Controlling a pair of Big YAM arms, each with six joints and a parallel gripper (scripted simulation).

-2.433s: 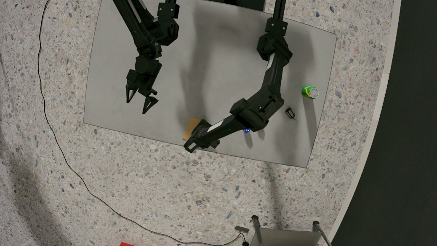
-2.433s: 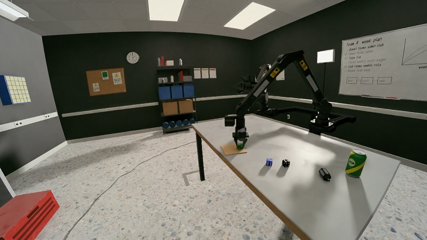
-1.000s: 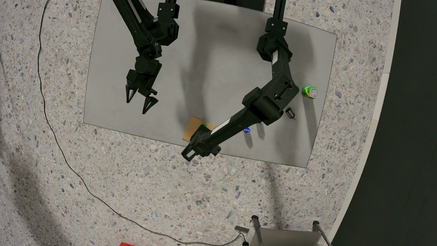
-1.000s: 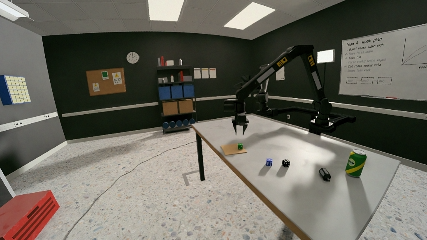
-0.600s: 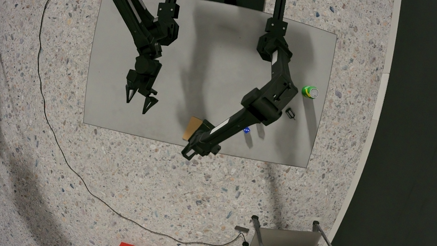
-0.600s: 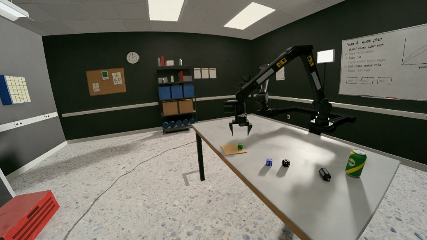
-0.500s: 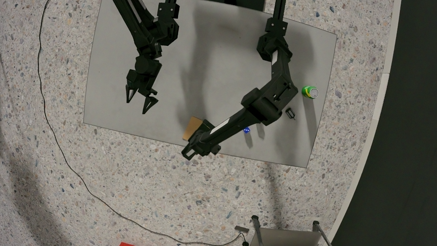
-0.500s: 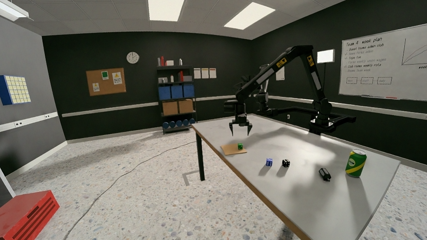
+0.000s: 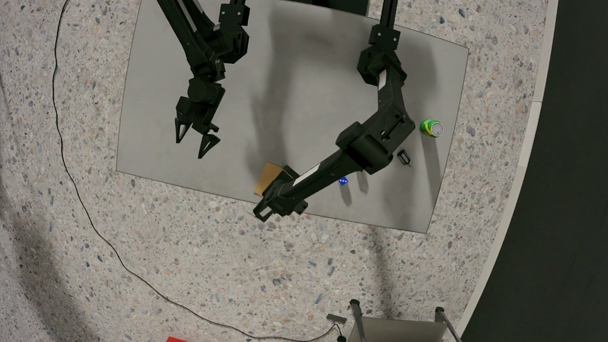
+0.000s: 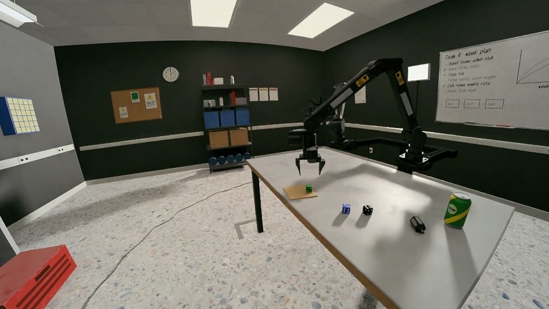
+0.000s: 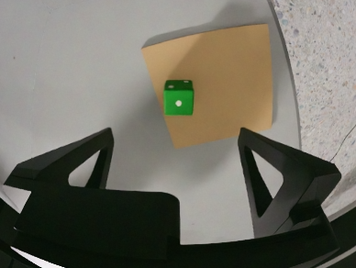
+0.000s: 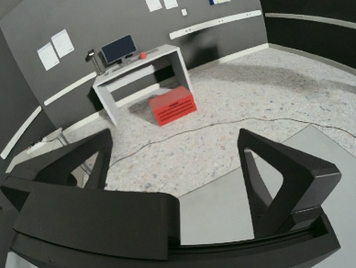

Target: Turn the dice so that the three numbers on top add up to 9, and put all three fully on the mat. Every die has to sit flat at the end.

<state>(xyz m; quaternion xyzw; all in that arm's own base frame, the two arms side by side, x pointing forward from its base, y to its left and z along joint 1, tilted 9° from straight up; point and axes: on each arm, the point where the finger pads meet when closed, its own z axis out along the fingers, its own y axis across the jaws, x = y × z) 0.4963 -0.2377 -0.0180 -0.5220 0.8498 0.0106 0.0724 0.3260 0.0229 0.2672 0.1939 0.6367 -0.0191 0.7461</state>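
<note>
Now: left hand 290 mm to the right of the black die, 90 mm past it and 90 mm above it. From my left hand the other things lie so: blue die: 230 mm to the left, 90 mm below, 20 mm behind; brown square mat: 100 mm below, 40 mm ahead, 30 mm to the right; green die: 80 mm below, 10 mm to the right.
</note>
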